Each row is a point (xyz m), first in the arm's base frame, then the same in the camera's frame.
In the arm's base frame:
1: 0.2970 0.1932 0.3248
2: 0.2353 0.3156 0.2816
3: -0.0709 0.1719 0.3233
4: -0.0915 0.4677 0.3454
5: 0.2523 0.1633 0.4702
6: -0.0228 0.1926 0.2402
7: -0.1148 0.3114 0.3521
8: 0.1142 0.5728 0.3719
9: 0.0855 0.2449 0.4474
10: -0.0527 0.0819 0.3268
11: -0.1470 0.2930 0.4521
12: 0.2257 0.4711 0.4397
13: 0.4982 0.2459 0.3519
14: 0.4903 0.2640 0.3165
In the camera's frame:
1: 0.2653 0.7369 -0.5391
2: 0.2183 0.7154 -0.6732
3: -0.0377 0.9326 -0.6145
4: 0.0217 0.9189 -0.9055
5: 0.3022 0.8866 -0.5225
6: -0.0397 0.8346 -0.6217
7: -0.0273 0.9595 -0.7607
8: 0.2254 0.8174 -0.9534
9: 0.1724 0.9435 -0.6447
10: -0.0406 0.9390 -0.5229
11: -0.0027 1.0629 -0.7517
12: 0.3306 0.8303 -0.8264
13: 0.4543 0.6460 -0.5376
14: 0.4325 0.6178 -0.5570

